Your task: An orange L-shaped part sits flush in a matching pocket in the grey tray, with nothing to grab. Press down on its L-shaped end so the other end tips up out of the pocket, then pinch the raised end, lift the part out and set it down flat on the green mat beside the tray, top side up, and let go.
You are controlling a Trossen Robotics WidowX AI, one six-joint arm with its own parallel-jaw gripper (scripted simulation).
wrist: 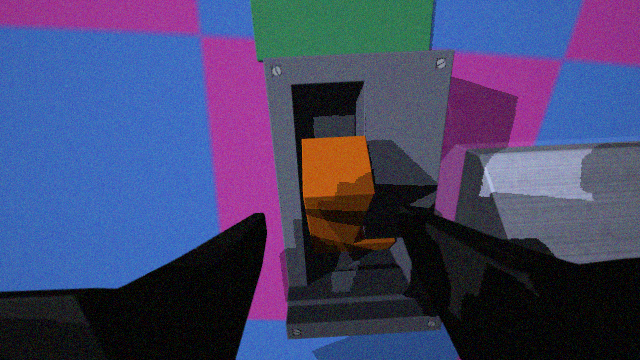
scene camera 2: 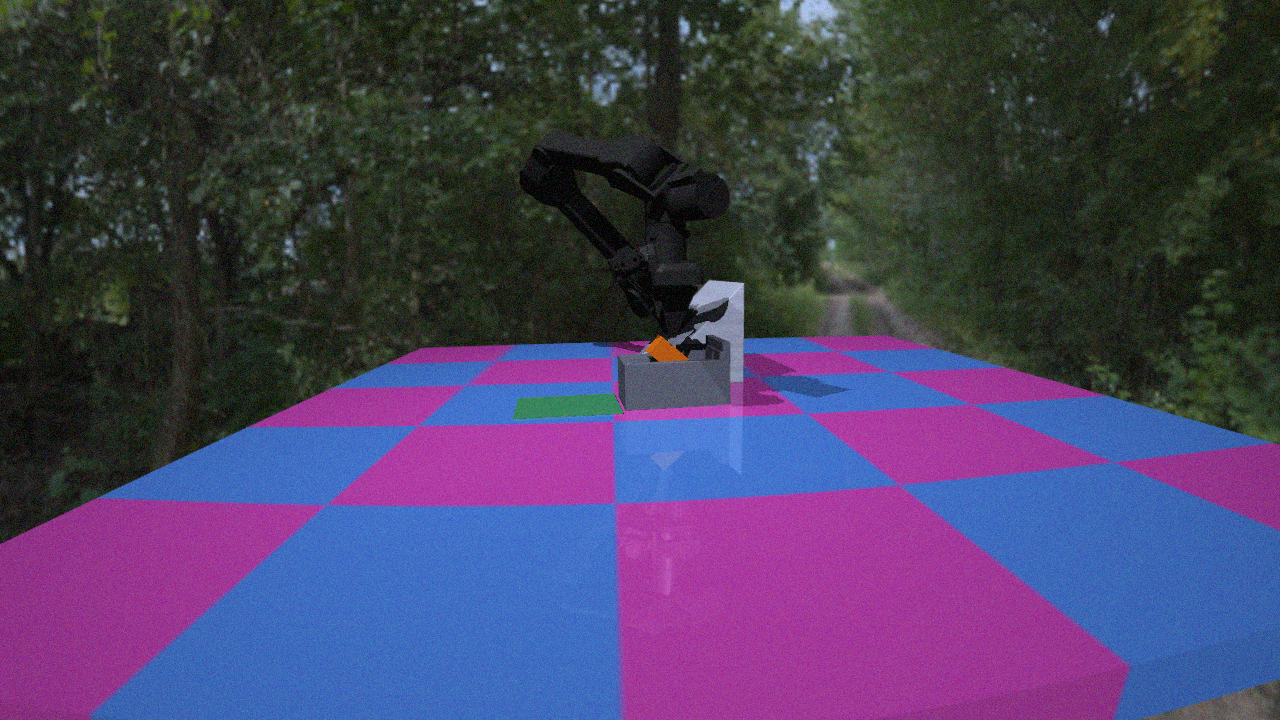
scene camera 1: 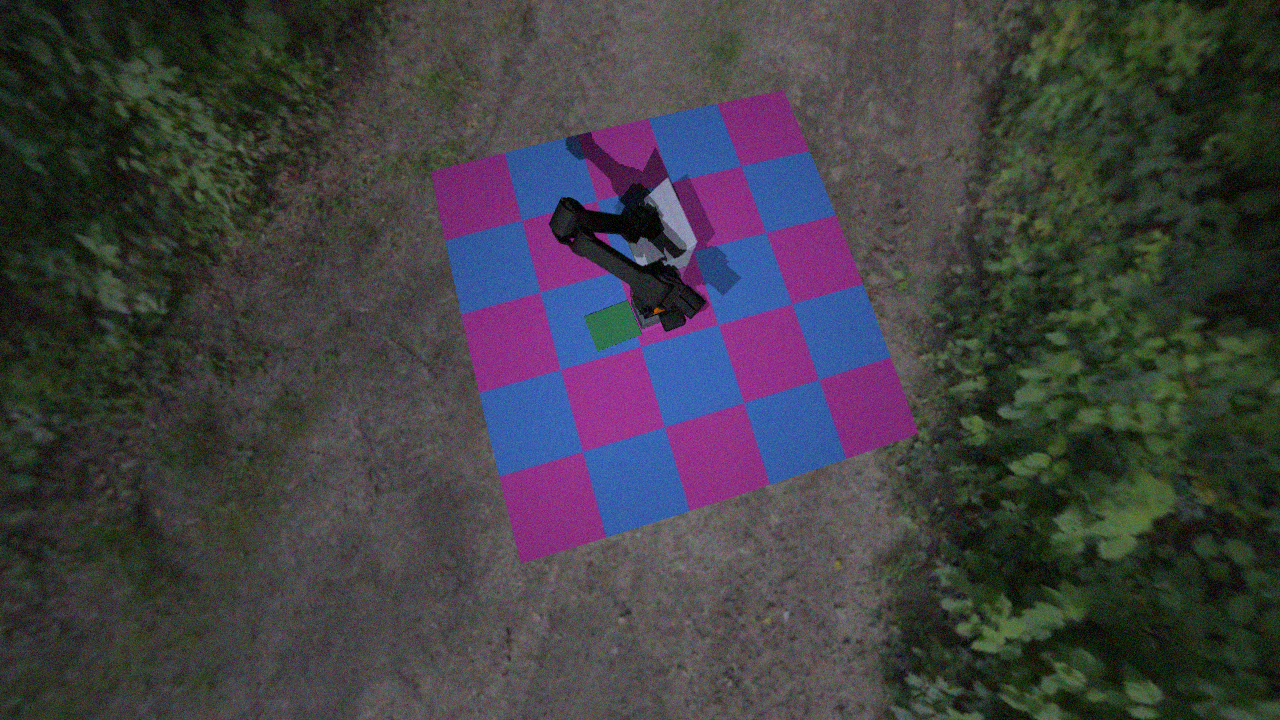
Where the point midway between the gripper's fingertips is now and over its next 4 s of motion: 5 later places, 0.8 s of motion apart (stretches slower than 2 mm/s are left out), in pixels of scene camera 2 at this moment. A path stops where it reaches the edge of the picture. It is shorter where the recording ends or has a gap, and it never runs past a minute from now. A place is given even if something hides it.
My gripper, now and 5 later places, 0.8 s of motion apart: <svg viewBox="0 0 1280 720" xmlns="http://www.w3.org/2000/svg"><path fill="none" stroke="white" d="M668 334L668 356L666 338L665 311L657 298L572 300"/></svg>
